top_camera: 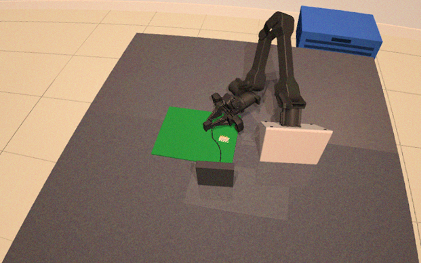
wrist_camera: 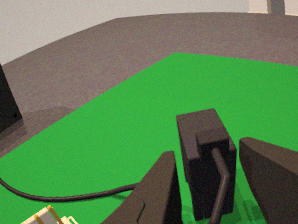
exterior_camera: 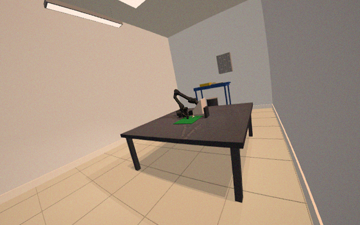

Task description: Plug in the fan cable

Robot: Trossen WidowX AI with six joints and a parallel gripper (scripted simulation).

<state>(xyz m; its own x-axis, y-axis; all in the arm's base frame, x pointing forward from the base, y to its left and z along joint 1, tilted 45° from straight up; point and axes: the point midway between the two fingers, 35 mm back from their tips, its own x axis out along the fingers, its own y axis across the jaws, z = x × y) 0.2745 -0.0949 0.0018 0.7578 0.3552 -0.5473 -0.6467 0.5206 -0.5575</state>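
My gripper tip is 1 cm above the black plug. Round my gripper tip: green board 4 cm ahead, 3 cm to the left, 5 cm below; then dark grey fan block 6 cm behind, 22 cm to the left, 2 cm above.
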